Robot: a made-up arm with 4 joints.
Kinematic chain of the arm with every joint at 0, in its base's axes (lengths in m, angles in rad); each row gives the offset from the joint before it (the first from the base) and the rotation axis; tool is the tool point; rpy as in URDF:
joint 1: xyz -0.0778 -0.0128 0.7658 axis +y
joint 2: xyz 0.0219 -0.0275 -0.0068 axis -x
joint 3: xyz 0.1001 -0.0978 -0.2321 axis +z
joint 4: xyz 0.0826 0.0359 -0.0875 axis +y
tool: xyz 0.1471 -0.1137 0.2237 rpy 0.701 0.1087 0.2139
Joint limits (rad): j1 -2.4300..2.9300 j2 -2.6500..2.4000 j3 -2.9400..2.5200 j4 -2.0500..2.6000
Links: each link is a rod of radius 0.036 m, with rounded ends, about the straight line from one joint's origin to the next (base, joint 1, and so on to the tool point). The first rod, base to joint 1, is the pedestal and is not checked.
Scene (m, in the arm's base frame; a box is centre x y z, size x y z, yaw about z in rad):
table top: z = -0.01
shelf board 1: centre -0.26 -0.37 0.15 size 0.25 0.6 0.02 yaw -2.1
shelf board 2: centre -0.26 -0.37 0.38 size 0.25 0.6 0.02 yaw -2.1
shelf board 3: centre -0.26 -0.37 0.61 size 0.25 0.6 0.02 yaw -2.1
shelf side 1: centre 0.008 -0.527 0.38 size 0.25 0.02 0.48 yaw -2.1
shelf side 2: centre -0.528 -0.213 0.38 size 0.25 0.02 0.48 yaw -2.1
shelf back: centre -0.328 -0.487 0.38 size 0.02 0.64 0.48 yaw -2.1
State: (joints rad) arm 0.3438 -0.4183 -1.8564 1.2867
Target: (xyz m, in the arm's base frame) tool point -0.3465 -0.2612 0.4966
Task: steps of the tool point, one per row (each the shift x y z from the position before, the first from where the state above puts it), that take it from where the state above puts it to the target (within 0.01 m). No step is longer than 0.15 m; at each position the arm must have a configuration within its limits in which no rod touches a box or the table.
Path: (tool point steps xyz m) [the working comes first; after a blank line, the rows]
Joints at the target: 0.4042 -0.3551 -2.1993 0.7183
Straight joint move there: touches shelf board 2.

1: 0.0747 0.1279 0.0000
2: -0.0191 0.0024 0.0686
3: -0.0063 0.0114 0.0737
4: 0.0096 0.0174 0.0745
5: -0.0573 -0.0802 -0.0139
6: -0.0453 -0.0953 0.0139

